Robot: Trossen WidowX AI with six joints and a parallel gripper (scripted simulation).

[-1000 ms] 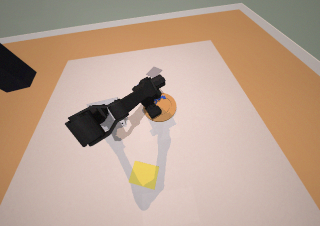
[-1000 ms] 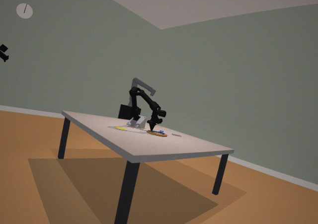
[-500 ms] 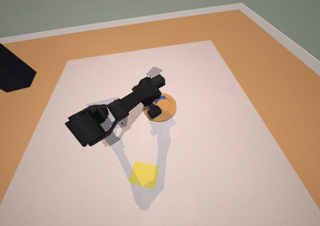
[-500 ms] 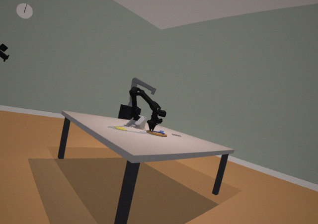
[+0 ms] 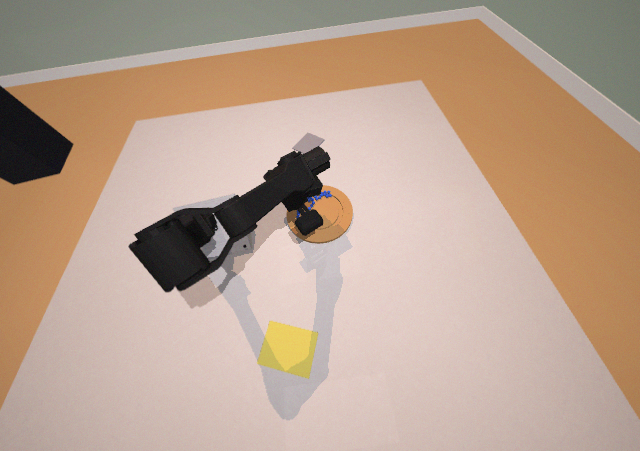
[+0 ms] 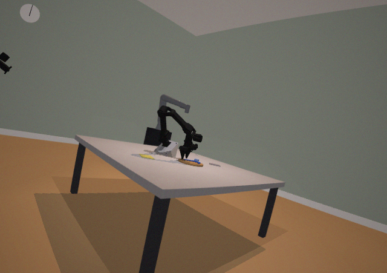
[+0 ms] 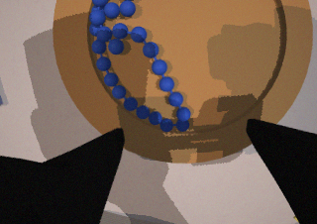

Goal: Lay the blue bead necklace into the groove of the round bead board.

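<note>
Right now my gripper tip is 60 mm short of the round bead board, 10 mm to the right of it and 10 mm above it. Also, from my gripper tip: yellow square patch (100 mm behind, 310 mm to the right, 20 mm below); flat grey tile (100 mm ahead, 320 mm to the left, 20 mm below); light blue cube (30 mm behind, 210 mm to the left, 10 mm below).
</note>
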